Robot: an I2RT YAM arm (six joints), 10 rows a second.
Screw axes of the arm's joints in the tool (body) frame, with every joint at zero. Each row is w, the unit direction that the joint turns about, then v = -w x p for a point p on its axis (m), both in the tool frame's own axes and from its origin. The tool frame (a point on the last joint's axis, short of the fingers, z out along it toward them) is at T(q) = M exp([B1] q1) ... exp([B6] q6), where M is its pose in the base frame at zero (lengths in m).
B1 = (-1, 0, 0, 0.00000, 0.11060, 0.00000)
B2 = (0, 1, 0, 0.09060, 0.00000, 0.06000)
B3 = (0, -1, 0, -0.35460, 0.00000, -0.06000)
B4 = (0, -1, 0, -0.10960, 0.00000, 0.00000)
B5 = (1, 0, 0, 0.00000, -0.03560, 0.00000)
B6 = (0, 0, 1, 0.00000, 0.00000, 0.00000)
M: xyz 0.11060 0.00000 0.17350 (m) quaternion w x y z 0.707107 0 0.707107 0
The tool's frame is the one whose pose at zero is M.
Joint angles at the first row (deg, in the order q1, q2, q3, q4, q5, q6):
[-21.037 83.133 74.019 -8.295 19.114 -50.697]
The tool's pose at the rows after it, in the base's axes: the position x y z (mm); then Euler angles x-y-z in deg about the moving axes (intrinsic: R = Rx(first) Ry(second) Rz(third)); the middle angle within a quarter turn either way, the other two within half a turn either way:
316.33 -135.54 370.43 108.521 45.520 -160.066
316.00 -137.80 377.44 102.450 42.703 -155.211
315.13 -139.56 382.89 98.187 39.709 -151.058
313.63 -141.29 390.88 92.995 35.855 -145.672
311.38 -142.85 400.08 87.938 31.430 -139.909
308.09 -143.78 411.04 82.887 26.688 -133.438
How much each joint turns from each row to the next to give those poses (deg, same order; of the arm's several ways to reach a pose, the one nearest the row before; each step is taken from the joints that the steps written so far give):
[0.001 0.000 -0.001 3.585 2.231 -0.808]
[-0.002 -0.001 0.000 3.737 3.888 -0.853]
[0.001 0.001 0.000 2.908 3.542 0.022]
[0.022 -0.023 0.001 4.260 4.284 0.000]
[-0.001 0.001 -0.001 5.116 4.458 0.000]
[0.001 -0.001 -0.001 6.317 4.284 -0.022]

